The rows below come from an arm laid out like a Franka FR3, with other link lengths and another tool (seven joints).
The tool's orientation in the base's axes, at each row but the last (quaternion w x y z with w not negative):
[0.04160 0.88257 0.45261 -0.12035]
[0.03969 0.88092 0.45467 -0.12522]
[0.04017 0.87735 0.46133 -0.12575]
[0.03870 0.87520 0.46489 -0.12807]
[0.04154 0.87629 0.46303 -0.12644]
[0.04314 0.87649 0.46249 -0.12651]
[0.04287 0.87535 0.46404 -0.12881]
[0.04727 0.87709 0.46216 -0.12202]
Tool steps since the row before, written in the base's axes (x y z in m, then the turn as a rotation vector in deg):
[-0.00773 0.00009 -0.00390 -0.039 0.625 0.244]
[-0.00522 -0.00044 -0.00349 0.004 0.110 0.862]
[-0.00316 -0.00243 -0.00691 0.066 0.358 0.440]
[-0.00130 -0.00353 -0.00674 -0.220 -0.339 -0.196]
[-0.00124 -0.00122 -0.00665 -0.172 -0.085 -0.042]
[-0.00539 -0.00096 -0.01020 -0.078 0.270 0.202]
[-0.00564 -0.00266 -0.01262 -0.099 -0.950 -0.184]
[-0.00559 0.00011 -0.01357 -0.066 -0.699 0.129]
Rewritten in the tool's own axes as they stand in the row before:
[-0.00329 -0.00617 0.00511 0.410 -0.407 -0.343]
[-0.00235 -0.00382 0.00441 -0.132 -0.099 -0.853]
[-0.00188 -0.00089 0.00770 0.209 -0.170 -0.504]
[-0.00178 0.00127 0.00740 -0.339 0.020 0.294]
[0.00008 -0.00003 0.00687 -0.150 -0.091 0.088]
[-0.00101 -0.00346 0.01100 0.121 -0.226 -0.233]
[-0.00181 -0.00258 0.01372 -0.766 0.464 0.380]
[0.00055 -0.00425 0.01404 -0.628 0.339 0.023]

